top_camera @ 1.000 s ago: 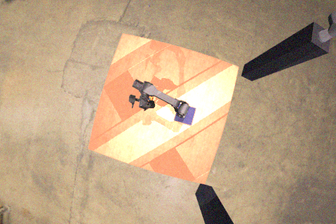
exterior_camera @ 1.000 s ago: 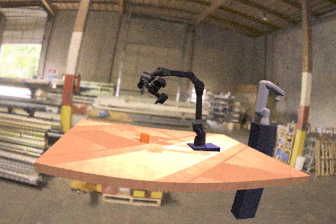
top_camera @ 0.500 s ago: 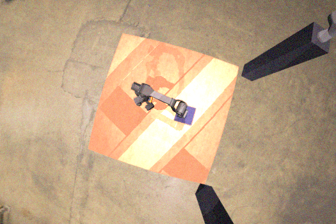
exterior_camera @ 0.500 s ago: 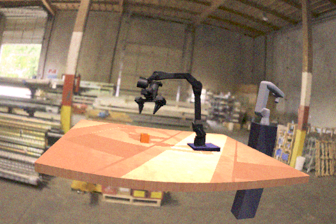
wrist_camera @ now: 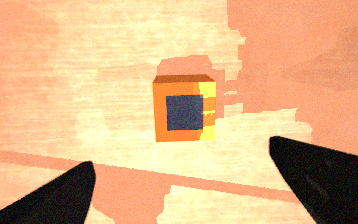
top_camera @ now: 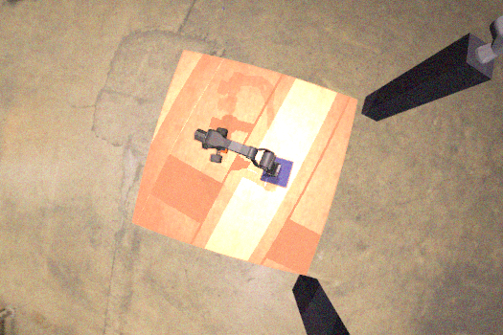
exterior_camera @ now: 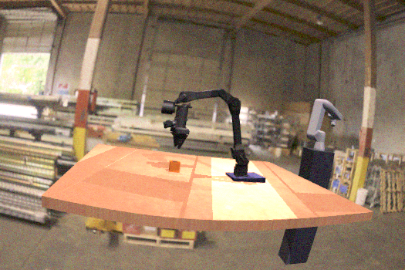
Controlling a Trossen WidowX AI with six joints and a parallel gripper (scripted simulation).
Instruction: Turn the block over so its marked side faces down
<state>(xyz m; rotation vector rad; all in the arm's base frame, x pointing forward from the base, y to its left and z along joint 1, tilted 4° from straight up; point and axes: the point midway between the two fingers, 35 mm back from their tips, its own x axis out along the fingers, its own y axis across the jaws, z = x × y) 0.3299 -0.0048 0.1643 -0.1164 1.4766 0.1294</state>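
The orange block lies 80 mm below my gripper tip and 10 mm to the right of it.
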